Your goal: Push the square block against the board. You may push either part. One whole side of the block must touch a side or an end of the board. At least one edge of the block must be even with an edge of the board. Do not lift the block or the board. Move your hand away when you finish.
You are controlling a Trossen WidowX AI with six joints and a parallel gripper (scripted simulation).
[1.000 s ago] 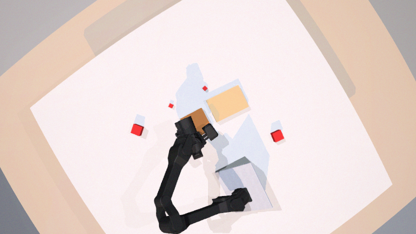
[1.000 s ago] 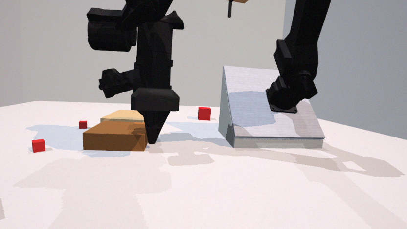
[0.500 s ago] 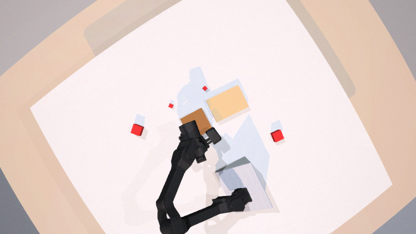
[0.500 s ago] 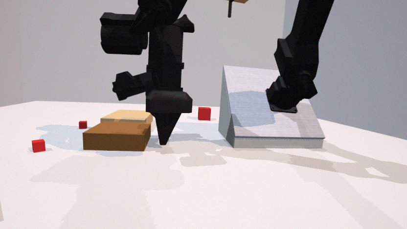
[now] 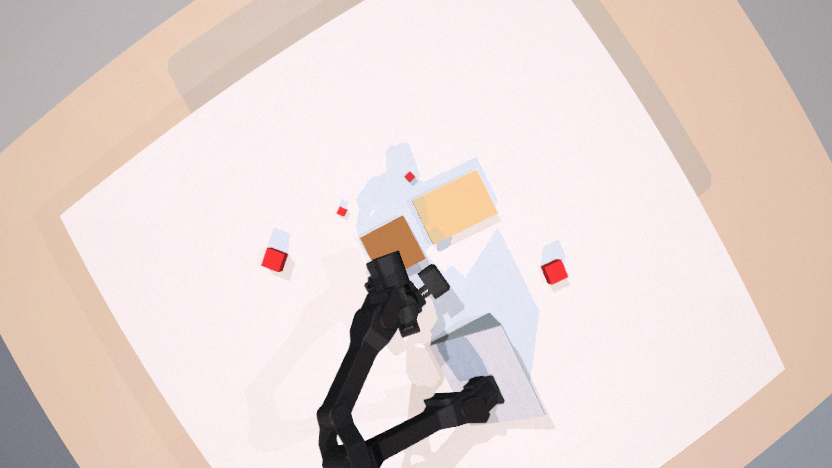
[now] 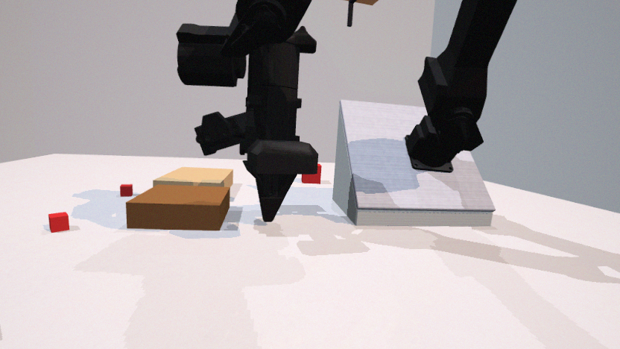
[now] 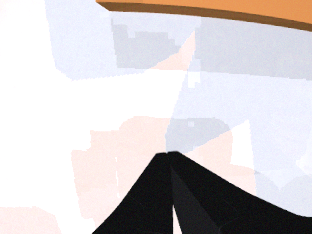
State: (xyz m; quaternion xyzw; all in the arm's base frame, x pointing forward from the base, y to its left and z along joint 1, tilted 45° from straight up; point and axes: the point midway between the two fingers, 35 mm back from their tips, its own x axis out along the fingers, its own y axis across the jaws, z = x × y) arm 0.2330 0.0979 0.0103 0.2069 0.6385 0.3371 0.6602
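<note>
Right now the brown square block is 110 mm ahead of my gripper tip, 20 mm to the right of it and 10 mm above it. From my gripper tip the other things lie so: tan board: 130 mm ahead, 180 mm to the right, 10 mm above.
</note>
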